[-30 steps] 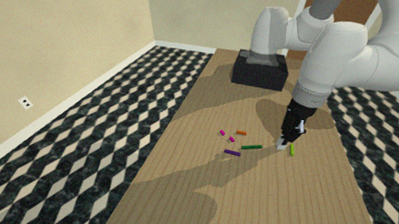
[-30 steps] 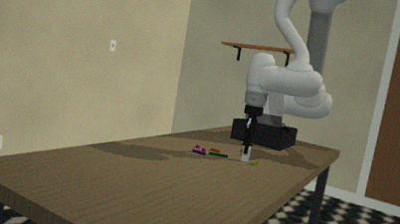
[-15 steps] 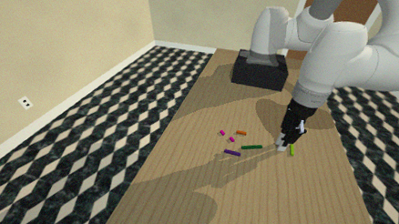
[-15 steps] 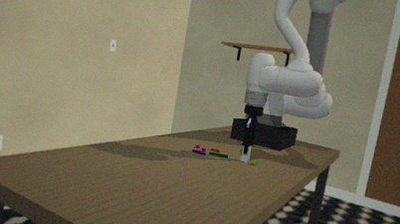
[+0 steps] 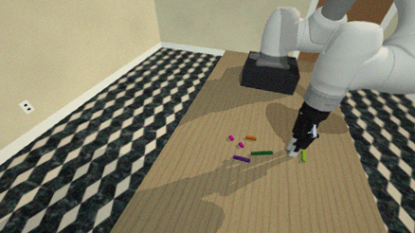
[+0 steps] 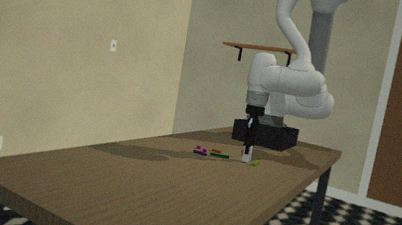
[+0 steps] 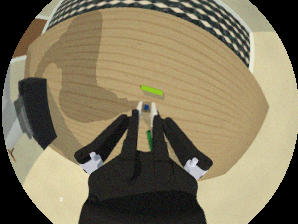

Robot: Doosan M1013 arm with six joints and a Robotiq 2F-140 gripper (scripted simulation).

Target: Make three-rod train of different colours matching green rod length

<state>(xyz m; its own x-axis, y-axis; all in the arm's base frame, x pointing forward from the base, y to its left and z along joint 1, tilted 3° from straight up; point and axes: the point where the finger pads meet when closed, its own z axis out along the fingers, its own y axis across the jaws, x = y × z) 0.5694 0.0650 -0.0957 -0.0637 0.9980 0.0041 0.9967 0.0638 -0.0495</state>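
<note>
My hand is 30 mm above the tiny blue piece. From my hand the other things lie so: orange rod: 150 mm to the right, 40 mm behind, 30 mm below; then lime rod: 40 mm to the left, 30 mm below, 10 mm ahead; then green rod: 110 mm to the right, 30 mm below, 30 mm ahead.
</note>
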